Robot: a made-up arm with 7 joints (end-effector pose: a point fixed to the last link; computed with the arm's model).
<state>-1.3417 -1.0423 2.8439 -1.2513 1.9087 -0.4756 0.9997</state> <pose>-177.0 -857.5 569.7 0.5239 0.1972 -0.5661 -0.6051</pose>
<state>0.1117 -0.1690 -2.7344 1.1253 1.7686 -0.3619 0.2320</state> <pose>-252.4 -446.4 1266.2 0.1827 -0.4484 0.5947 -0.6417</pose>
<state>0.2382 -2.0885 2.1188 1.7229 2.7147 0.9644 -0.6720</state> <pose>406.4 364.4 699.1 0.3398 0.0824 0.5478 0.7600</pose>
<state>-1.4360 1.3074 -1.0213 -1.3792 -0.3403 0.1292 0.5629</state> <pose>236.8 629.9 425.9 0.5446 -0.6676 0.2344 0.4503</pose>
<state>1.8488 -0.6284 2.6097 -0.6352 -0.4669 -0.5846 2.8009</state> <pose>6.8 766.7 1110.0 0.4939 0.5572 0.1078 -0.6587</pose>
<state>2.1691 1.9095 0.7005 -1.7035 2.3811 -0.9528 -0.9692</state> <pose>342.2 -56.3 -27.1 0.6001 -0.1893 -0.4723 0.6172</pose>
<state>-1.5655 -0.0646 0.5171 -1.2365 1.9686 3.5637 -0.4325</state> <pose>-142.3 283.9 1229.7 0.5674 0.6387 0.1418 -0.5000</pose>
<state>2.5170 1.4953 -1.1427 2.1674 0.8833 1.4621 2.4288</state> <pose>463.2 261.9 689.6 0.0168 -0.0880 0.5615 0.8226</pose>
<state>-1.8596 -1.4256 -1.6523 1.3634 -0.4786 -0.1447 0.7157</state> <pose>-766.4 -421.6 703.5 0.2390 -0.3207 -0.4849 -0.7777</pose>
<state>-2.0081 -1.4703 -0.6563 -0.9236 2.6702 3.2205 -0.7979</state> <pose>-145.8 -717.1 731.5 0.3980 -0.4292 -0.6173 0.5257</pose>
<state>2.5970 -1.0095 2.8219 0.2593 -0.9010 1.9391 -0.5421</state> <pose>-577.0 552.6 1060.9 0.8367 -0.4211 -0.1434 0.3194</pose>
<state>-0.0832 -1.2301 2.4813 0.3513 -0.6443 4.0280 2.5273</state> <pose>781.4 -61.4 908.4 0.4455 0.8626 -0.1209 -0.2073</pose>
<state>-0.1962 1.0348 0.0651 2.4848 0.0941 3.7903 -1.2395</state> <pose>-58.8 -91.5 834.1 0.5994 -0.3117 -0.2088 0.7071</pose>
